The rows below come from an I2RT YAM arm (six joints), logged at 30 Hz.
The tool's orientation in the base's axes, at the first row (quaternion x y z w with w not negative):
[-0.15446, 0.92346, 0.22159, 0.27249]
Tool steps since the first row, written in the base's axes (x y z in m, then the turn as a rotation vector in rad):
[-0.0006, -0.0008, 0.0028, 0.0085, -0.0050, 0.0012]
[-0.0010, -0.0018, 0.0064, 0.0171, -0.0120, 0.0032]
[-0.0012, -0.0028, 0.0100, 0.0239, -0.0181, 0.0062]
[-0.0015, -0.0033, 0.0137, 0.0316, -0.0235, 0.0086]
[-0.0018, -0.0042, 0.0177, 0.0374, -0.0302, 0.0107]
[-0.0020, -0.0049, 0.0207, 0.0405, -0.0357, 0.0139]
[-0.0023, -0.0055, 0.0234, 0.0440, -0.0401, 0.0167]
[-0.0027, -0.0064, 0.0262, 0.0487, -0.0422, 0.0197]
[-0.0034, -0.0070, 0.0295, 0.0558, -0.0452, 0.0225]
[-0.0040, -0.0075, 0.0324, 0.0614, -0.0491, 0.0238]
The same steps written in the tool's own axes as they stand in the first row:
[-0.0010, 0.0005, -0.0028, -0.0067, -0.0073, 0.0003]
[-0.0026, 0.0009, -0.0061, -0.0136, -0.0162, -0.0009]
[-0.0043, 0.0013, -0.0094, -0.0198, -0.0231, -0.0032]
[-0.0061, 0.0022, -0.0126, -0.0265, -0.0301, -0.0043]
[-0.0080, 0.0029, -0.0162, -0.0312, -0.0375, -0.0067]
[-0.0094, 0.0034, -0.0189, -0.0346, -0.0424, -0.0105]
[-0.0106, 0.0038, -0.0213, -0.0383, -0.0467, -0.0132]
[-0.0118, 0.0041, -0.0241, -0.0435, -0.0494, -0.0145]
[-0.0130, 0.0050, -0.0272, -0.0503, -0.0539, -0.0150]
[-0.0141, 0.0058, -0.0298, -0.0549, -0.0591, -0.0155]

